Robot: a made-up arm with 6 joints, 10 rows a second.
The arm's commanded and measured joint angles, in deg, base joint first. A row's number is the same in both.
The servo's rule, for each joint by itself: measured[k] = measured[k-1] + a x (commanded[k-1-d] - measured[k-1]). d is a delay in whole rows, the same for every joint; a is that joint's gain. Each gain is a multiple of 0.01, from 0.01 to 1. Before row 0 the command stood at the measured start. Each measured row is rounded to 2 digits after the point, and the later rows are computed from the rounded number. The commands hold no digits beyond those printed.
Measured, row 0:
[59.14 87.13 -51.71 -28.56 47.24 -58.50]
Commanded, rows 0 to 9:
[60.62 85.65 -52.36 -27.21 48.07 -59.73]
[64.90 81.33 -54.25 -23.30 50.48 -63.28]
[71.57 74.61 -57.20 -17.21 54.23 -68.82]
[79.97 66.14 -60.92 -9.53 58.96 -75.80]
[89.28 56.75 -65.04 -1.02 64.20 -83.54]
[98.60 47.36 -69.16 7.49 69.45 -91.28]
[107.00 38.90 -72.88 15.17 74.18 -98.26]
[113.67 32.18 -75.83 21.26 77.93 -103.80]
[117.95 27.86 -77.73 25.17 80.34 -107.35]
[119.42 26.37 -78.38 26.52 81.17 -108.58]
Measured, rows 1 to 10:
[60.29 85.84 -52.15 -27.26 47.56 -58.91]
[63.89 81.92 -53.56 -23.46 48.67 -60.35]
[69.88 75.56 -56.00 -17.46 50.78 -63.15]
[77.75 67.36 -59.30 -9.85 53.89 -67.32]
[86.74 58.13 -63.15 -1.37 57.81 -72.67]
[95.99 48.76 -67.18 7.14 62.23 -78.81]
[104.58 40.18 -71.00 14.85 66.77 -85.23]
[111.67 33.22 -74.24 21.00 71.01 -91.36]
[116.57 28.56 -76.58 25.00 74.56 -96.64]
[118.79 26.65 -77.79 26.46 77.07 -100.58]
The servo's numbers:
d 0
a 0.78 0.87 0.67 0.96 0.38 0.33

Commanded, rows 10 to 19:
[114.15 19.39 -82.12 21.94 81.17 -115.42]
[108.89 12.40 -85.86 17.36 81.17 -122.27]
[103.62 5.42 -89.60 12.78 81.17 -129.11]
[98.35 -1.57 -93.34 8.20 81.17 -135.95]
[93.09 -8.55 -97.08 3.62 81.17 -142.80]
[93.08 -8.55 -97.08 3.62 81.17 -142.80]
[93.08 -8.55 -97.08 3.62 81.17 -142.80]
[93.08 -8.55 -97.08 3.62 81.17 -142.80]
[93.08 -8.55 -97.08 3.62 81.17 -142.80]
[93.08 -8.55 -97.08 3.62 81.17 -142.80]
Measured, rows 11 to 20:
[115.17 20.33 -80.69 22.12 78.63 -105.48]
[110.27 13.43 -84.15 17.55 79.60 -111.02]
[105.08 6.46 -87.80 12.97 80.20 -116.99]
[99.83 -0.53 -91.51 8.39 80.57 -123.25]
[94.57 -7.51 -95.24 3.81 80.80 -129.70]
[93.41 -8.41 -96.47 3.63 80.94 -134.02]
[93.15 -8.53 -96.88 3.62 81.03 -136.92]
[93.10 -8.55 -97.01 3.62 81.08 -138.86]
[93.08 -8.55 -97.06 3.62 81.11 -140.16]
[93.08 -8.55 -97.07 3.62 81.13 -141.03]

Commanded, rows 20 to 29:
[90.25 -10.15 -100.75 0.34 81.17 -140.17]
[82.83 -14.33 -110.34 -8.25 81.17 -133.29]
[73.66 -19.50 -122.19 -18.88 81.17 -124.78]
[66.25 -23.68 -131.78 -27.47 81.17 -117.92]
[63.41 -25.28 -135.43 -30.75 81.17 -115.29]
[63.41 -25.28 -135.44 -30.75 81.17 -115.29]
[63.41 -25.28 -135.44 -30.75 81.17 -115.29]
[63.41 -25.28 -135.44 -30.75 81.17 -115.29]
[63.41 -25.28 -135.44 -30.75 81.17 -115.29]
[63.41 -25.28 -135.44 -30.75 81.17 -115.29]
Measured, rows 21 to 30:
[90.87 -9.94 -99.54 0.47 81.15 -140.75]
[84.60 -13.76 -106.78 -7.90 81.16 -138.29]
[76.07 -18.75 -117.10 -18.44 81.16 -133.83]
[68.41 -23.04 -126.94 -27.11 81.16 -128.58]
[64.51 -24.99 -132.63 -30.60 81.16 -124.19]
[63.65 -25.24 -134.51 -30.74 81.16 -121.25]
[63.46 -25.27 -135.13 -30.75 81.16 -119.28]
[63.42 -25.28 -135.34 -30.75 81.16 -117.96]
[63.41 -25.28 -135.41 -30.75 81.16 -117.08]
[63.41 -25.28 -135.43 -30.75 81.16 -116.49]

